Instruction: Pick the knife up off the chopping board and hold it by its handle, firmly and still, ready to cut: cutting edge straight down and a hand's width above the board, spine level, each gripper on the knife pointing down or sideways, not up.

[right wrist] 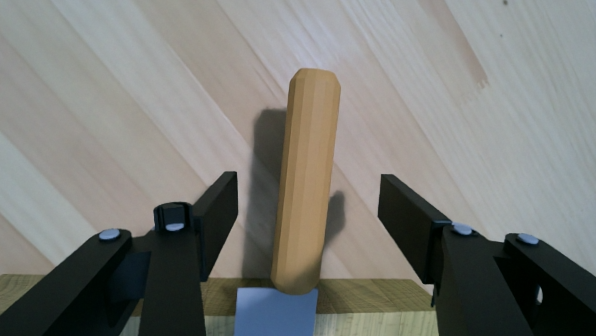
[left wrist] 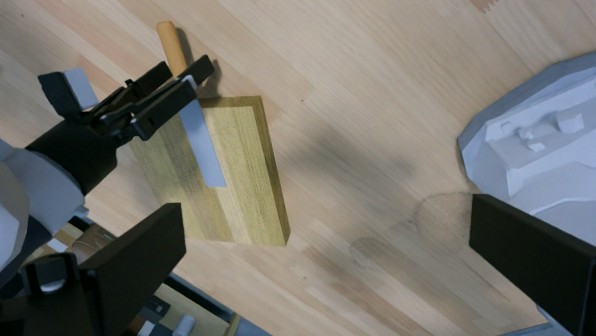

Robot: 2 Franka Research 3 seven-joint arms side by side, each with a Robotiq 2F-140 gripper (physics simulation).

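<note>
The knife lies flat on the chopping board (left wrist: 250,200) (right wrist: 375,295). Its blade (left wrist: 202,145) (right wrist: 276,312) rests on the board, and its wooden handle (left wrist: 172,47) (right wrist: 307,180) sticks out past the board's edge over the table. My right gripper (left wrist: 187,65) (right wrist: 308,194) is partly open, with one finger on each side of the handle near the blade end and a gap on both sides; it touches neither side in the right wrist view. My left gripper (left wrist: 325,224) is wide open and empty, high above the table beside the board.
A grey faceted object (left wrist: 530,145) stands on the wooden table (left wrist: 350,100) at the right of the left wrist view. Below the table's edge, at the lower left of that view, an open drawer or shelf (left wrist: 200,320) holds small items.
</note>
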